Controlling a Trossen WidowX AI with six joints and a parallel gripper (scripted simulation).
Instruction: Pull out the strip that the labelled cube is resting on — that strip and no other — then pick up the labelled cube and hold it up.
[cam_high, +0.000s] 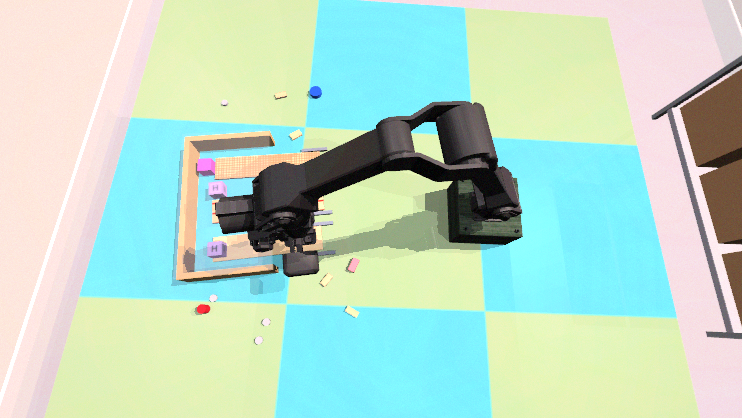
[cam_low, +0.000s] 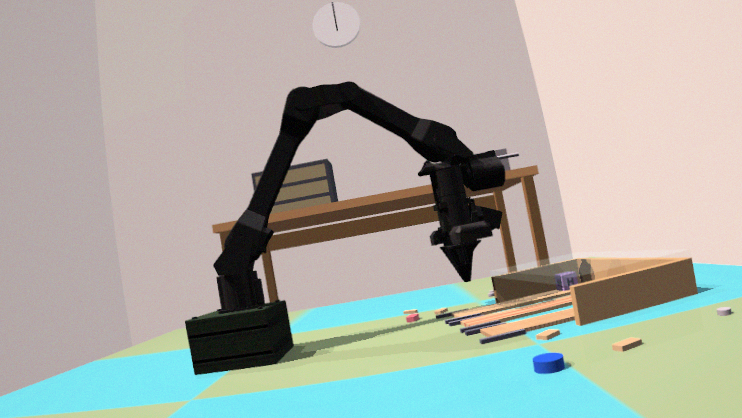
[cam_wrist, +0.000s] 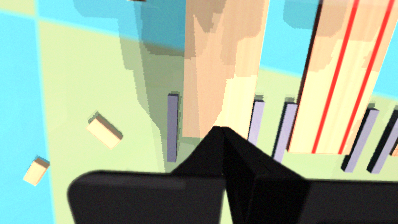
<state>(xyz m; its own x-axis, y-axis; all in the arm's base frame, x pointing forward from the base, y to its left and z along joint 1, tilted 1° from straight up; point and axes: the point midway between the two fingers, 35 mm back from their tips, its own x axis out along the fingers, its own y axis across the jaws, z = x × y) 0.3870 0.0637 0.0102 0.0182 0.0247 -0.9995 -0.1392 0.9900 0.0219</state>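
The pink block lies 11 cm behind my gripper tip, 5 cm to the left of it and 5 cm below it. From my gripper tip the other things lie so: tan block: 9 cm to the left, 6 cm below, 5 cm behind; then blue disc: 39 cm to the right, 5 cm below; then red disc: 20 cm ahead, 15 cm to the left, 5 cm below.
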